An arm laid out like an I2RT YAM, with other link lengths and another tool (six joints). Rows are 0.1 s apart.
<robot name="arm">
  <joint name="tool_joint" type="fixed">
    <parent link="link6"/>
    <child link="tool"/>
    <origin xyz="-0.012 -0.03 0.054" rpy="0 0.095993 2.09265"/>
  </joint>
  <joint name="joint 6" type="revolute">
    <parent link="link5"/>
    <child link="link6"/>
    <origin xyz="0.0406 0 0.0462" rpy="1.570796 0 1.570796"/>
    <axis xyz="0 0 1"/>
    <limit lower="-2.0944" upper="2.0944"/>
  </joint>
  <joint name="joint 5" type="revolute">
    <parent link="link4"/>
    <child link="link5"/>
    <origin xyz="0.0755 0.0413 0.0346" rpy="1.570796 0 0"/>
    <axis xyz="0 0 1"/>
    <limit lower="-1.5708" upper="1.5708"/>
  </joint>
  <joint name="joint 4" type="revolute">
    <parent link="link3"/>
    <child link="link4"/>
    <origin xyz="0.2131 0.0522 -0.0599"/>
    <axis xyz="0 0 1"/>
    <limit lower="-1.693" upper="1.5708"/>
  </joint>
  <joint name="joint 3" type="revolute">
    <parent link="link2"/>
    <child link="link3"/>
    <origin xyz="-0.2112 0 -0.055" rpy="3.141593 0 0"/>
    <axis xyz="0 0 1"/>
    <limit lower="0" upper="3.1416"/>
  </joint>
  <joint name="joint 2" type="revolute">
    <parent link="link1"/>
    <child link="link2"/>
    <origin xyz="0.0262 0.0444 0.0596" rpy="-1.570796 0 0"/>
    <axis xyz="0 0 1"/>
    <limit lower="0" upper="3.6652"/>
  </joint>
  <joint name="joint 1" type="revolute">
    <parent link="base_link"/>
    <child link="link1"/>
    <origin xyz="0 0 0.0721"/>
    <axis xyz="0 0 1"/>
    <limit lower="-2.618" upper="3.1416"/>
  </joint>
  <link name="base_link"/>
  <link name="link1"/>
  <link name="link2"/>
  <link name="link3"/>
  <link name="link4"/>
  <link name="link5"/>
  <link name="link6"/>
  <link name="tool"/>
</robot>
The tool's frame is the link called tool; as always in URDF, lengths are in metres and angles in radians.
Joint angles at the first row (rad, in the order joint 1, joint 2, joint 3, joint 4, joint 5, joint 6):
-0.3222, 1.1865, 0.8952, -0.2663, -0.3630, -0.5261
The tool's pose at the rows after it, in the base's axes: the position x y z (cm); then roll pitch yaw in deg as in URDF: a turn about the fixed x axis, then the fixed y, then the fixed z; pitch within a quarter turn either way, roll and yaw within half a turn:
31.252, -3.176, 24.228, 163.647, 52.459, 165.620
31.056, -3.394, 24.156, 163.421, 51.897, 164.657
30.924, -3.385, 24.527, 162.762, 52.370, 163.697
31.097, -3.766, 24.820, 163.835, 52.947, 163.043
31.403, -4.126, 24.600, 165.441, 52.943, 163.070
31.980, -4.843, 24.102, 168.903, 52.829, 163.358
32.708, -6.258, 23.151, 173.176, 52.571, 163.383
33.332, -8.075, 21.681, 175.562, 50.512, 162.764
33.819, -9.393, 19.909, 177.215, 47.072, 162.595
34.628, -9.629, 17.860, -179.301, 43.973, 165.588
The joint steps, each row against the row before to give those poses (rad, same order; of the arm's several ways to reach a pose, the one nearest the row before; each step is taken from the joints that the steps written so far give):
-0.0083, 0.0054, -0.0084, 0.0023, 0.0117, -0.0122
-0.0074, -0.0074, -0.0027, -0.0129, 0.0043, 0.0051
0.0002, -0.0133, 0.0006, -0.0023, 0.0026, 0.0113
-0.0028, 0.0028, 0.0107, 0.0038, 0.0256, 0.0034
-0.0007, 0.0156, 0.0037, 0.0115, 0.0269, -0.0033
-0.0011, 0.0312, 0.0067, 0.0219, 0.0550, -0.0092
-0.0187, 0.0505, 0.0029, 0.0424, 0.0582, -0.0175
-0.0399, 0.0728, 0.0157, 0.0198, 0.0187, -0.0225
-0.0273, 0.0765, 0.0235, -0.0080, 0.0130, -0.0225
0.0097, 0.0826, 0.0178, 0.0124, 0.0324, -0.0384

